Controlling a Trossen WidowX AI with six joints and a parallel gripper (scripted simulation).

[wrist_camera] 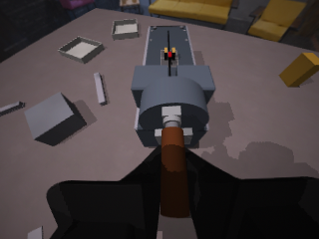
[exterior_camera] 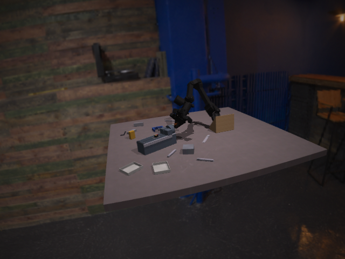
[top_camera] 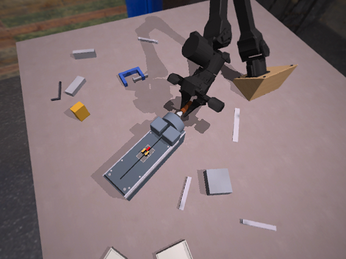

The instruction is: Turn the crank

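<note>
My gripper tip is 20 mm past the brown crank handle, 10 mm to the left of it and 30 mm below it. From my gripper tip the other things lie so: grey block 10 mm behind, 220 mm to the left, 80 mm below; blue clamp 60 mm ahead, 310 mm to the right, 80 mm below; red pointer 140 mm ahead, 60 mm to the left, 10 mm below.
</note>
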